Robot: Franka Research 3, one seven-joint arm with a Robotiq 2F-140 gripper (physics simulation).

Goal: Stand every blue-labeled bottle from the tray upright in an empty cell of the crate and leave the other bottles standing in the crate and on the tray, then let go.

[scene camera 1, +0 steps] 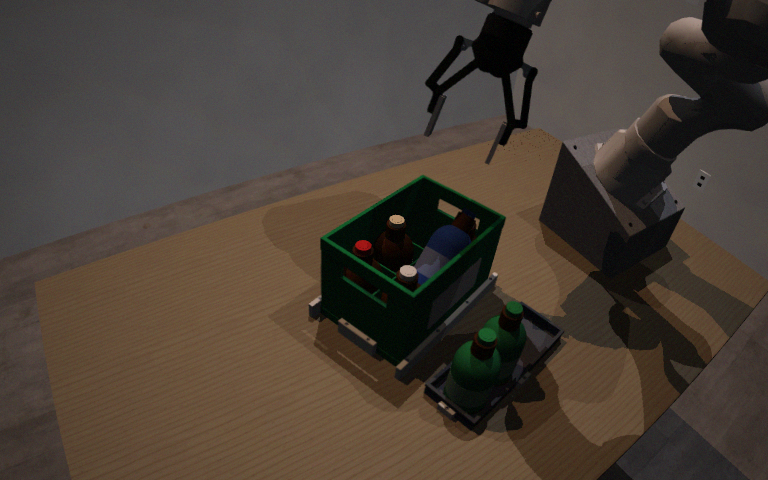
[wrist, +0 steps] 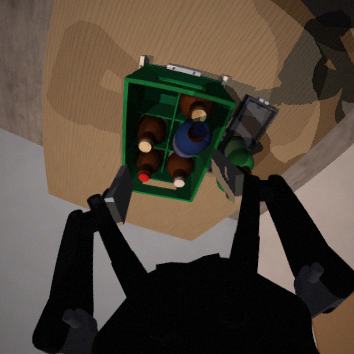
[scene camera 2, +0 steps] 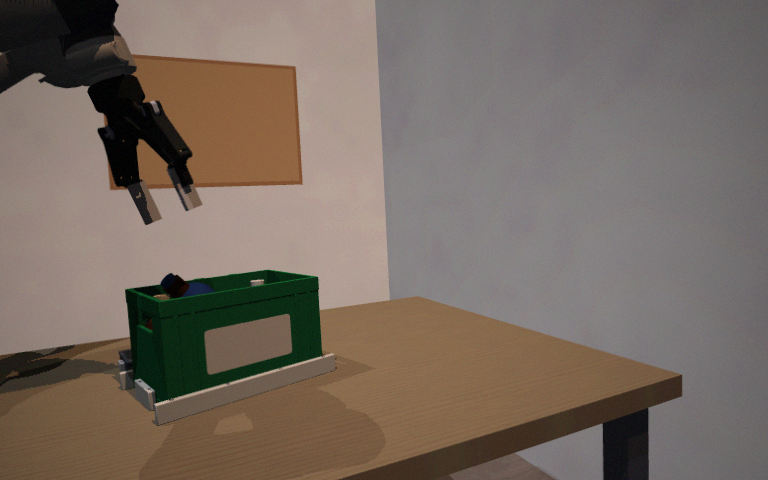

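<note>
The blue-labeled bottle [scene camera 1: 443, 246] [scene camera 2: 198, 289] [wrist: 189, 141] is in the green crate [scene camera 1: 359, 319] [scene camera 2: 182, 350] [wrist: 125, 125], steeply tilted, over the middle cell on the tray side; its neck leans toward the robot-base end, beside a cream-capped brown bottle [wrist: 192, 106]. Its base is hidden. Another cream-capped bottle [scene camera 1: 394, 249] [wrist: 151, 129], a red-capped bottle [scene camera 1: 362, 254] [wrist: 148, 161] and a white-capped bottle [scene camera 1: 407, 275] [wrist: 180, 165] stand in other cells. One corner cell [wrist: 152, 100] is empty. Two green bottles [scene camera 1: 474, 370] [scene camera 1: 505, 335] stand on the tray [scene camera 1: 540, 335] [wrist: 250, 117]. My gripper [scene camera 1: 457, 148] [scene camera 2: 173, 215] [wrist: 170, 168] is open and empty, high above the crate.
White rails [scene camera 1: 447, 325] [scene camera 2: 243, 390] run along the crate's foot on the wooden table [scene camera 1: 198, 339] [scene camera 2: 481, 362]. The tray is close beside the crate's long side. The robot base [scene camera 1: 594, 220] stands beyond the crate's far end.
</note>
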